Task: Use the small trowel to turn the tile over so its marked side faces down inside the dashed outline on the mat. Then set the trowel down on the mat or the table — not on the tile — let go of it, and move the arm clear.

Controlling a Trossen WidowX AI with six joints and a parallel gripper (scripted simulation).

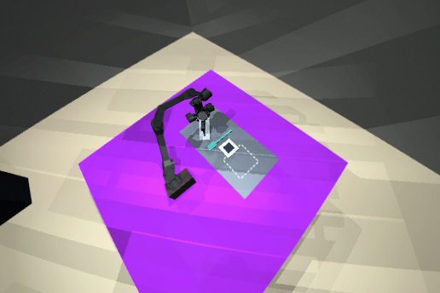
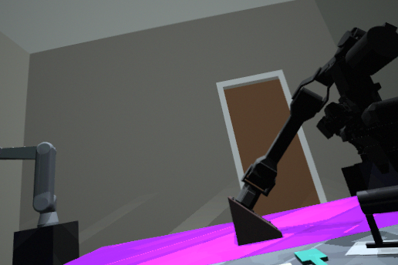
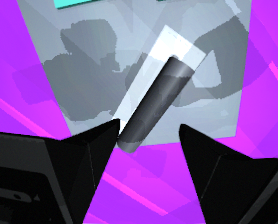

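Now: the teal trowel 160 mm to the right of my gripper tip and 110 mm below it. The rest, counted from my gripper tip: grey mat: 210 mm to the right, 130 mm below, 20 mm ahead; then white tile: 240 mm to the right, 110 mm below, 20 mm ahead.
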